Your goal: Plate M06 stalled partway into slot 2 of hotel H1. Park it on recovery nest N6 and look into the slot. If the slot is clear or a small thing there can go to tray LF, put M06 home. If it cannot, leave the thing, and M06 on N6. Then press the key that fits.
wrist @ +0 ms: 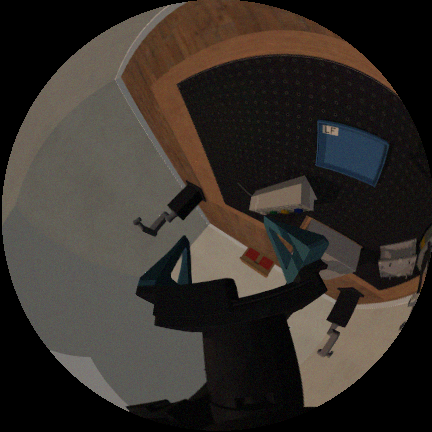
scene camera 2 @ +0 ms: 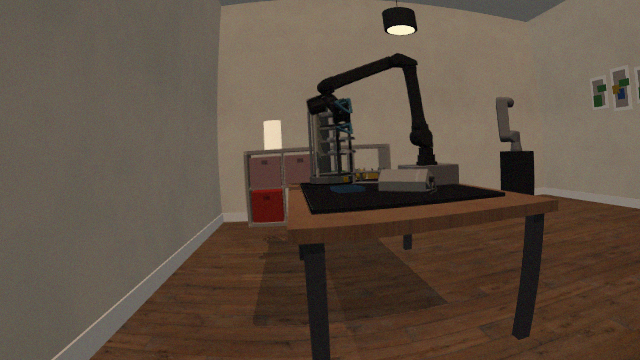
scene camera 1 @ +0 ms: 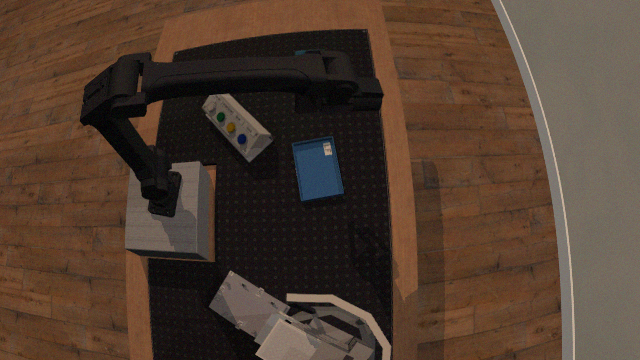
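Pixels of known places: gripper, fingertip midpoint: (wrist: 224, 229) (scene camera 2: 351, 123); arm's base, link origin: (scene camera 2: 426, 164) (scene camera 1: 165, 194).
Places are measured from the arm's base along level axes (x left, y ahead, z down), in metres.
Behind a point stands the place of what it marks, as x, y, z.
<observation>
My gripper (scene camera 2: 350, 116) {0.262, 0.352, -0.180} (wrist: 224, 229) {0.262, 0.352, -0.180} is open, with nothing between its teal fingers, high above the table; in scene camera 1 the arm mostly hides it. Blue tray LF (scene camera 1: 318, 172) {0.129, 0.386, 0.085} (scene camera 2: 347, 189) {0.216, 0.381, 0.075} (wrist: 352, 155) {0.128, 0.376, 0.085} lies on the black mat and looks empty. The pale key box (scene camera 1: 257, 132) {0.191, 0.231, 0.005} (scene camera 2: 405, 180) {0.287, 0.155, 0.046} (wrist: 282, 192) {0.240, 0.205, 0.037} has green (scene camera 1: 220, 116) {0.239, 0.111, 0.018}, yellow (scene camera 1: 230, 127) {0.207, 0.149, 0.018} and blue (scene camera 1: 242, 139) {0.174, 0.191, 0.017} keys. The tall hotel (scene camera 1: 285, 342) (scene camera 2: 310, 140) stands at the far end in scene camera 2, partly behind the gripper. A grey pinned stand (scene camera 1: 245, 300) {-0.232, 0.259, 0.027} (wrist: 397, 257) is beside it. Plate M06, slot 2 and label N6 cannot be made out.
The arm stands on a grey block (scene camera 1: 165, 225) {-0.084, 0.019, 0.000} (scene camera 2: 445, 174) {0.076, -0.076, 0.044} (wrist: 340, 247) {-0.044, 0.111, 0.050} at one table edge. A pale curved band (scene camera 1: 370, 320) {-0.253, 0.540, -0.378} rings the hotel's outer side. Another robot's black pedestal (scene camera 2: 516, 172) stands beyond the table. A cube shelf (scene camera 2: 246, 190) stands near the back wall.
</observation>
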